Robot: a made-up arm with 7 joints. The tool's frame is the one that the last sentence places.
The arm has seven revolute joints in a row. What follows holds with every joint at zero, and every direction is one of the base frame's. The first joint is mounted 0.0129 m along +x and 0.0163 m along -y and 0.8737 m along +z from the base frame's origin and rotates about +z. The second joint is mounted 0.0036 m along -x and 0.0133 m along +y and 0.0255 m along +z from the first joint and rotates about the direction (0, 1, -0.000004). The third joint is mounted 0.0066 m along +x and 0.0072 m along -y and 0.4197 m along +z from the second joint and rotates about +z. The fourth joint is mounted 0.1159 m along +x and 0.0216 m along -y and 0.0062 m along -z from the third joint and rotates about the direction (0, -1, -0.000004). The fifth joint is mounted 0.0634 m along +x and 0.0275 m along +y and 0.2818 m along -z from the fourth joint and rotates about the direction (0, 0.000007, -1). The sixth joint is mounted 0.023 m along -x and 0.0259 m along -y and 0.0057 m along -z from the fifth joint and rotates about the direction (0, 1, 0.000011). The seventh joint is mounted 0.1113 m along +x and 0.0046 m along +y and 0.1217 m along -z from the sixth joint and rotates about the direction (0, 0.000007, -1). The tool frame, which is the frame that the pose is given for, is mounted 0.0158 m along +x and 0.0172 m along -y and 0.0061 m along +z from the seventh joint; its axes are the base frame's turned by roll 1.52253, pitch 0.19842 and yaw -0.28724 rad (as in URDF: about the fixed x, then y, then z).
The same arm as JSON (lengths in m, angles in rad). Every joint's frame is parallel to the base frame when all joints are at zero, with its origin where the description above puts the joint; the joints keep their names.
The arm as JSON. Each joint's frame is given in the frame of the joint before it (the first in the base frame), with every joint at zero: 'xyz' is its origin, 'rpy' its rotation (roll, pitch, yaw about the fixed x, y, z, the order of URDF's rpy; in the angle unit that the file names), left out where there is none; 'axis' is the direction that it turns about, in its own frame. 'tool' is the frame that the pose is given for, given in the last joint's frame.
{"units": {"length": "m", "angle": "rad"}, "joints": [
  {"name": "joint 1", "type": "revolute", "origin": {"xyz": [0.0129, -0.0163, 0.8737]}, "axis": [0.0, 0.0, 1.0]},
  {"name": "joint 2", "type": "revolute", "origin": {"xyz": [-0.0036, 0.0133, 0.0255]}, "axis": [0.0, 1.0, 0.0]},
  {"name": "joint 3", "type": "revolute", "origin": {"xyz": [0.0066, -0.0072, 0.4197]}, "axis": [0.0, 0.0, 1.0]},
  {"name": "joint 4", "type": "revolute", "origin": {"xyz": [0.1159, -0.0216, -0.0062]}, "axis": [0.0, -1.0, 0.0]},
  {"name": "joint 5", "type": "revolute", "origin": {"xyz": [0.0634, 0.0275, -0.2818]}, "axis": [0.0, 0.0, -1.0]},
  {"name": "joint 6", "type": "revolute", "origin": {"xyz": [-0.023, -0.0259, -0.0057]}, "axis": [0.0, 1.0, 0.0]},
  {"name": "joint 7", "type": "revolute", "origin": {"xyz": [0.1113, 0.0046, -0.1217]}, "axis": [0.0, 0.0, -1.0]}
], "tool": {"origin": {"xyz": [0.0158, -0.0172, 0.0061], "rpy": [1.5225, 0.1984, -0.2872]}}}

